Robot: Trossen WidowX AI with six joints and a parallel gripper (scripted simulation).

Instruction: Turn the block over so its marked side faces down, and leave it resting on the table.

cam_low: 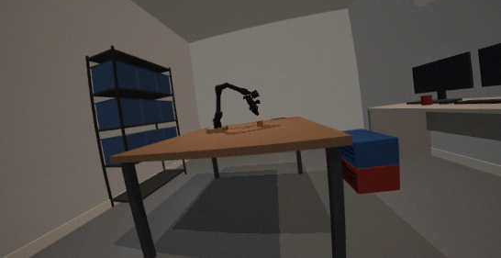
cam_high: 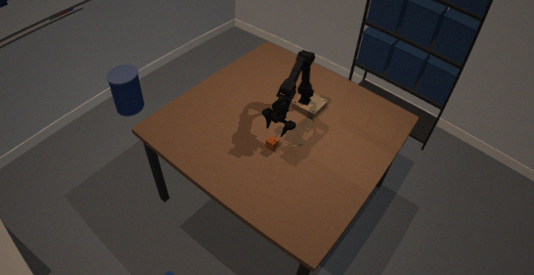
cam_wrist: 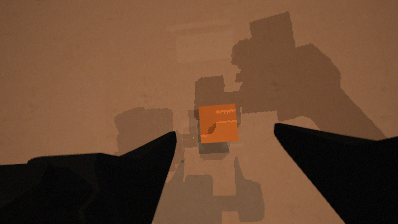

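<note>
My gripper tip is now 80 mm above the block.
</note>
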